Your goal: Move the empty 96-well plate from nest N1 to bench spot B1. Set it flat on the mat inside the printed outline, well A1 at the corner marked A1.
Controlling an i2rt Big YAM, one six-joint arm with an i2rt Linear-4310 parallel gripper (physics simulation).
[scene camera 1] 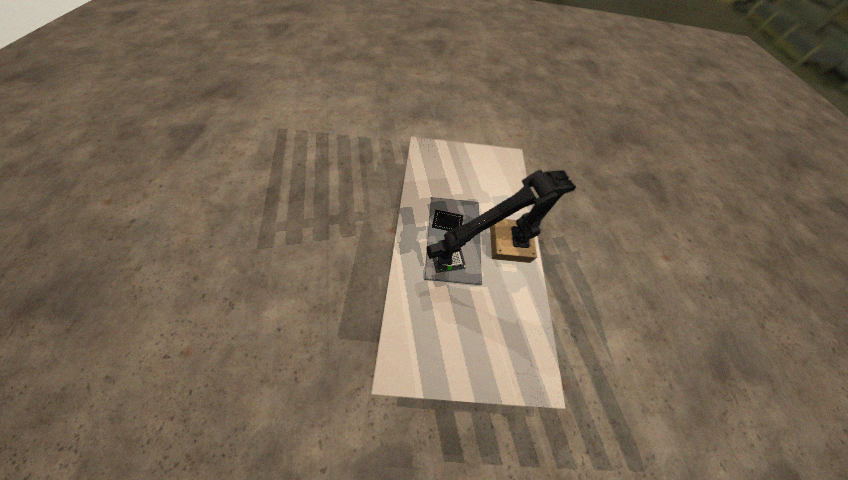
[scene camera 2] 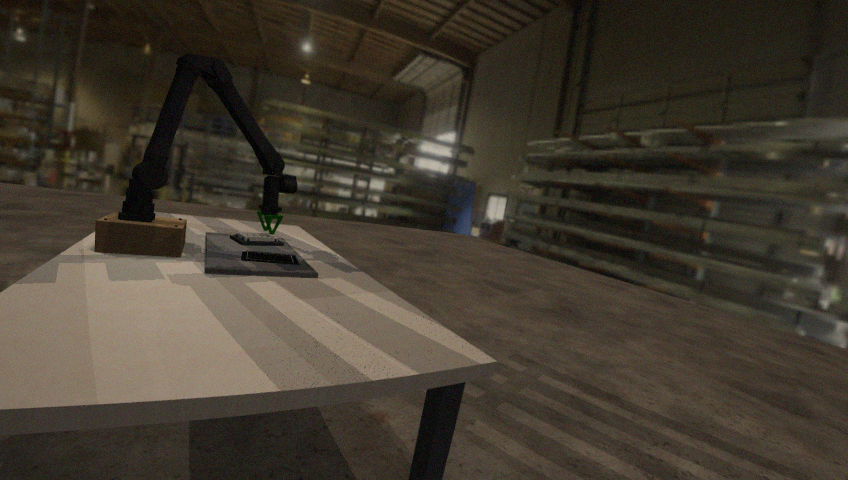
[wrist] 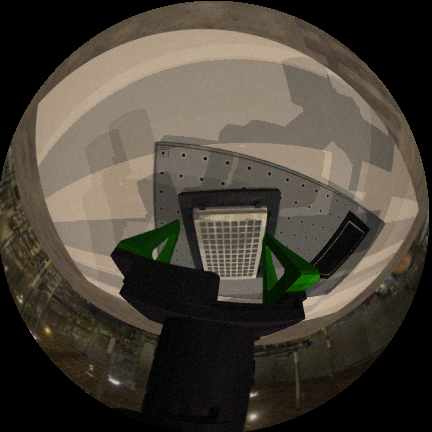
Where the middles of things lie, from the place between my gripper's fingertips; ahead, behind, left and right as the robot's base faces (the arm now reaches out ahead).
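I look at the well plate (wrist: 229, 238) and find my hand 40 mm past it, 20 mm to the left of it and 20 mm above it. Going by their middles, the well plate is the nearest to my hand of the things named here. There is also the dark outlined slot (wrist: 351, 231), which is 260 mm to the right of my hand, 40 mm behind it and 30 mm below it.
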